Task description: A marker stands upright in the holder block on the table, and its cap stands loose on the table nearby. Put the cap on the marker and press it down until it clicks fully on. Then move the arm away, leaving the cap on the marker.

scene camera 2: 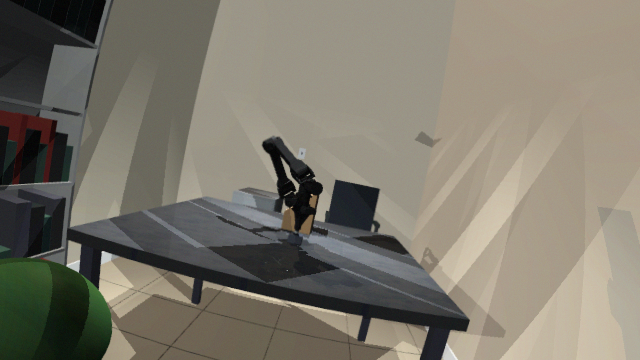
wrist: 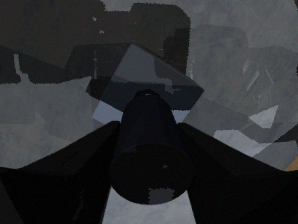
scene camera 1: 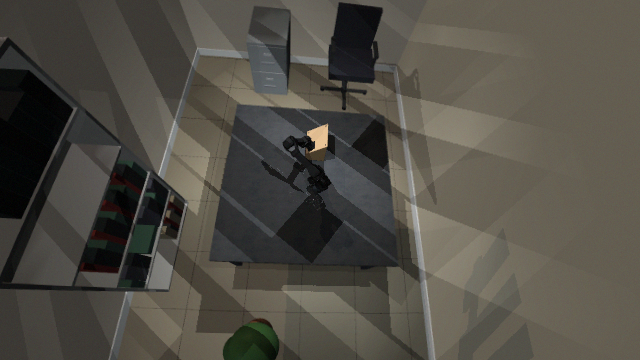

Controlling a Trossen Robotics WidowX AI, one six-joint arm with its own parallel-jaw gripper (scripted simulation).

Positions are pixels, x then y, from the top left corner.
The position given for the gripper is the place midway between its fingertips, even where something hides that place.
Labels:
The gripper [wrist: 148, 129] carries a marker cap [wrist: 150, 165].

